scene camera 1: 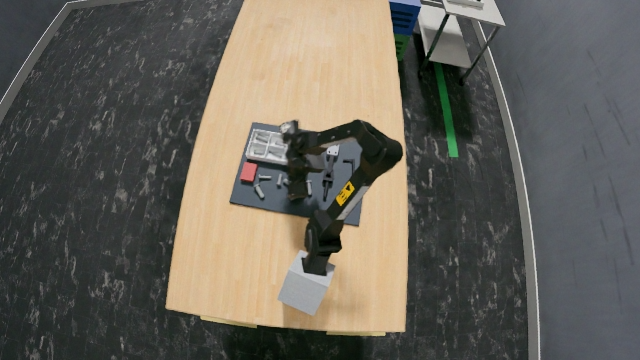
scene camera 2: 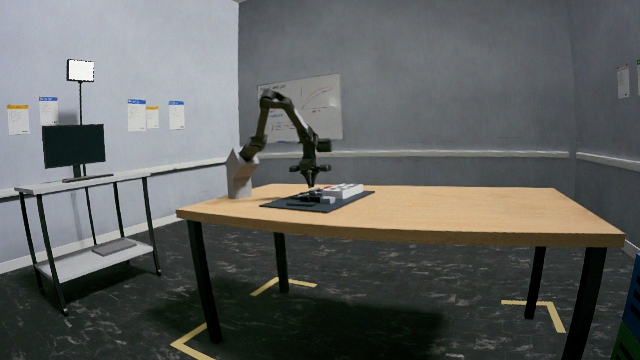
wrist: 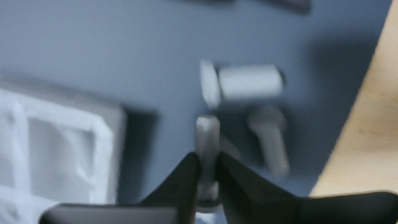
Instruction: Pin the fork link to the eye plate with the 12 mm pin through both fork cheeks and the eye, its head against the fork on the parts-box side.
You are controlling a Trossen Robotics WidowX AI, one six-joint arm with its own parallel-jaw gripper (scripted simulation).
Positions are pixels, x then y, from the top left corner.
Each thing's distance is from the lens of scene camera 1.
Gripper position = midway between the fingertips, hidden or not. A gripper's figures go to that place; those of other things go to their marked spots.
my gripper (scene camera 1: 299, 177): 1.02 m
parts box (scene camera 1: 257, 145): 1.13 m
dark mat (scene camera 1: 276, 198): 1.05 m
